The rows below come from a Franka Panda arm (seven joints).
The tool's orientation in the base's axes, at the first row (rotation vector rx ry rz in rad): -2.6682, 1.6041, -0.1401
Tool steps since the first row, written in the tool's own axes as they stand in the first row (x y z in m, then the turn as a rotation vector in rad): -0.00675, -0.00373, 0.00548, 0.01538, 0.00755, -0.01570; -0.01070, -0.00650, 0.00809, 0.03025, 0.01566, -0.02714; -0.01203, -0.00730, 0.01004, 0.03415, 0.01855, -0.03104; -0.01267, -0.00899, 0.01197, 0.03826, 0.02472, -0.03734; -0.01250, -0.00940, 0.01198, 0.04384, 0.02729, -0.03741; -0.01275, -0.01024, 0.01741, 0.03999, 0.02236, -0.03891
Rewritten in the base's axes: 0.00063, 0.00757, -0.00564, -0.00089, -0.01673, 0.01610; 0.00146, 0.01230, -0.00830, -0.00212, -0.03338, 0.02790; 0.00172, 0.01380, -0.01027, -0.00320, -0.03808, 0.03183; 0.00308, 0.01511, -0.01212, -0.00728, -0.04445, 0.03795; 0.00352, 0.01515, -0.01209, -0.00695, -0.05058, 0.03820; 0.00463, 0.01563, -0.01746, -0.00454, -0.04483, 0.03978
